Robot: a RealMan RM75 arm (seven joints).
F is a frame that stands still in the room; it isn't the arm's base.
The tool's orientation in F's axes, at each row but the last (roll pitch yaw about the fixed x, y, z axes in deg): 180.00, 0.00, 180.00; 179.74, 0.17, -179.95; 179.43, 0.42, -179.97; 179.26, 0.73, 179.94; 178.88, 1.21, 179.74
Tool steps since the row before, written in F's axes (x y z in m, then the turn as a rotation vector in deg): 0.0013, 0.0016, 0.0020, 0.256, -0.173, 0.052; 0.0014, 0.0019, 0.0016, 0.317, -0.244, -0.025; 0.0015, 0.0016, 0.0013, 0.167, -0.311, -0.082; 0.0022, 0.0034, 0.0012, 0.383, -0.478, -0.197; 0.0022, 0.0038, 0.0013, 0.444, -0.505, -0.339
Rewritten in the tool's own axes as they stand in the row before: -0.0013, 0.0016, -0.0020, -0.256, -0.173, -0.052; -0.0014, 0.0019, -0.0016, -0.317, -0.244, 0.025; -0.0015, 0.0016, -0.0013, -0.166, -0.312, 0.080; -0.0022, 0.0034, -0.0011, -0.381, -0.480, 0.196; -0.0022, 0.0038, -0.0012, -0.439, -0.510, 0.338
